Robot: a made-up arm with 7 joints. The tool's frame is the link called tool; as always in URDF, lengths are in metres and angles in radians. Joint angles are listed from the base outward.
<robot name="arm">
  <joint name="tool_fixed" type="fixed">
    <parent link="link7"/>
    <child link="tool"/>
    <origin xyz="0 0 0" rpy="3.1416 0 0"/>
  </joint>
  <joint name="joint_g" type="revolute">
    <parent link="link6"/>
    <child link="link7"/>
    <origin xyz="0.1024 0 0" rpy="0 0 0"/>
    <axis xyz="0 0 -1"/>
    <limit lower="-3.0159" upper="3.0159"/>
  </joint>
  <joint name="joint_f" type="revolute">
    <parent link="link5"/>
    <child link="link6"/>
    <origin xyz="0 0 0" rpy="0 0 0"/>
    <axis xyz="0 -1 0"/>
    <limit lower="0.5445" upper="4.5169"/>
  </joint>
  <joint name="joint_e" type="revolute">
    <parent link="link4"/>
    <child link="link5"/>
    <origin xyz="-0.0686 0 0.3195" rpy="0 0 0"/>
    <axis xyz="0 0 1"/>
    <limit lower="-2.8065" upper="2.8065"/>
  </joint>
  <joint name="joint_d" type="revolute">
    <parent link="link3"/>
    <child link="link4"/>
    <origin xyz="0.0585 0 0" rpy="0 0 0"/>
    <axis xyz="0 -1 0"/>
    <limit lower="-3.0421" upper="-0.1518"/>
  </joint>
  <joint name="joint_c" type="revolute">
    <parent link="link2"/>
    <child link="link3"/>
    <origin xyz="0 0 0.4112" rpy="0 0 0"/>
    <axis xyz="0 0 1"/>
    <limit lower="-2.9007" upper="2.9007"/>
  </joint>
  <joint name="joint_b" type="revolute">
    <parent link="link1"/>
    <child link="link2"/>
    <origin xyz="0 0 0" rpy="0 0 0"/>
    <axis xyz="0 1 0"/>
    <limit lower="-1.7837" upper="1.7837"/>
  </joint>
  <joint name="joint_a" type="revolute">
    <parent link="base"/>
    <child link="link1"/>
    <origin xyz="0 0 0.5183" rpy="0 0 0"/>
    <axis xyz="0 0 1"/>
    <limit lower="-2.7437" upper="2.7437"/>
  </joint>
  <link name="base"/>
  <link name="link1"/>
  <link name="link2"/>
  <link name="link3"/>
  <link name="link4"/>
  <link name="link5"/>
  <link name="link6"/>
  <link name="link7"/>
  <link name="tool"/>
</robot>
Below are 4 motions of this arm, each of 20 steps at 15 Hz.
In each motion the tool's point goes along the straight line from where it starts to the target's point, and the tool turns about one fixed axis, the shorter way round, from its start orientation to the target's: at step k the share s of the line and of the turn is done. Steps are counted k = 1, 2, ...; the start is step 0. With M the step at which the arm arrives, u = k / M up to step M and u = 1 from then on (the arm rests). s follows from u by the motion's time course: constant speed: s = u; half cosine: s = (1 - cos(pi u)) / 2; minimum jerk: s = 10 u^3 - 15 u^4 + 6 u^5.
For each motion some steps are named. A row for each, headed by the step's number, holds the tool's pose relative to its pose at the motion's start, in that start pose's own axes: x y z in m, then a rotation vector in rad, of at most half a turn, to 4 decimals.
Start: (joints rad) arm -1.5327 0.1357 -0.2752 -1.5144 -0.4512 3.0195 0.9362
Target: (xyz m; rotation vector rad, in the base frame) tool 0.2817 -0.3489 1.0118 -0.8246 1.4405 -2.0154
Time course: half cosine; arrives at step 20
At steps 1, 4, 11, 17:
1: -0.0012 -0.0014 -0.0012 0.0065 -0.0044 0.0053
4: -0.0178 -0.0211 -0.0179 0.1002 -0.0681 0.0824
11: -0.1081 -0.1278 -0.1085 0.6068 -0.4124 0.4991
17: -0.1767 -0.2090 -0.1774 0.9922 -0.6743 0.8161

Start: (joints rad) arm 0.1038 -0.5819 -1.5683 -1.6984 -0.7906 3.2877 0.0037
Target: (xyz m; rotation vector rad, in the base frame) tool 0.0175 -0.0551 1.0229 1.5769 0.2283 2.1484
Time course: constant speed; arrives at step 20
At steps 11, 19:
11: 0.0551 -0.1366 -0.1621 0.5836 0.3401 0.0140
19: 0.0951 -0.2359 -0.2799 1.0080 0.5874 0.0241

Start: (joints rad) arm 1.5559 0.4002 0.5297 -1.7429 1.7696 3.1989 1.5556
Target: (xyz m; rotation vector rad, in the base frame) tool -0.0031 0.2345 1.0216 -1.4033 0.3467 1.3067
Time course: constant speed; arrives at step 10
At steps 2, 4, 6, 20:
2: -0.0135 0.0177 -0.0763 0.0126 -0.1617 -0.1763
4: -0.0269 0.0354 -0.1526 0.0251 -0.3234 -0.3527
6: -0.0404 0.0530 -0.2289 0.0377 -0.4851 -0.5290
20: -0.0673 0.0884 -0.3815 0.0629 -0.8085 -0.8817

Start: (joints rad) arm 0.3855 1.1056 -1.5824 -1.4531 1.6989 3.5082 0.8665
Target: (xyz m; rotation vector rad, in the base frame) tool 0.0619 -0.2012 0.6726 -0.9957 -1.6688 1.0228
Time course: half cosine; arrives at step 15
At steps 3, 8, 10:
3: 0.0404 0.0145 -0.0119 -0.0724 0.1483 -0.0255
8: 0.2336 0.0836 -0.0687 -0.4185 0.8577 -0.1472
10: 0.3173 0.1135 -0.0934 -0.5684 1.1648 -0.2000

